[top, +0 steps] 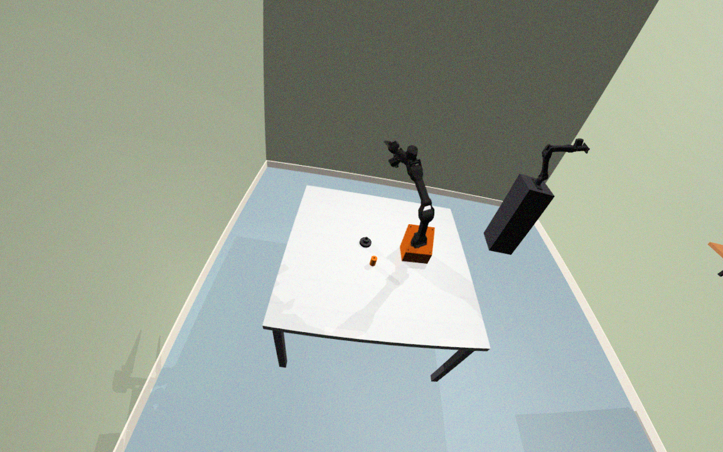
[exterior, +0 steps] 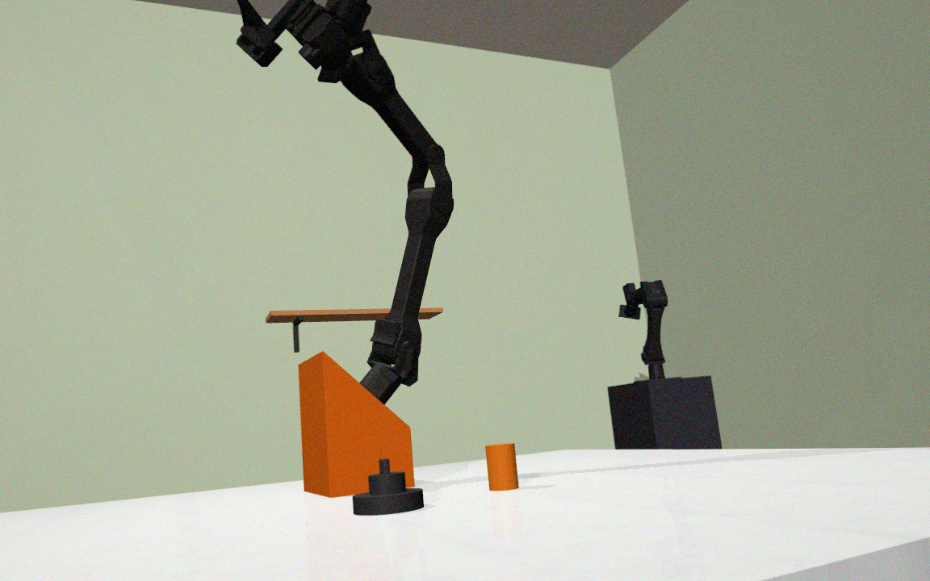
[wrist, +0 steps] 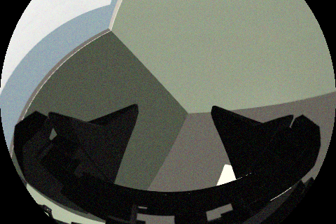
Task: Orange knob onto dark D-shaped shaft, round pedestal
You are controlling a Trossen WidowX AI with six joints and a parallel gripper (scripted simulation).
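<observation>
Right now the orange knob is 80 mm behind my gripper tip, 310 mm to the left of it and 670 mm below it. The rest, counted from my gripper tip: round dark pedestal (10 mm behind, 130 mm to the left, 670 mm below).
</observation>
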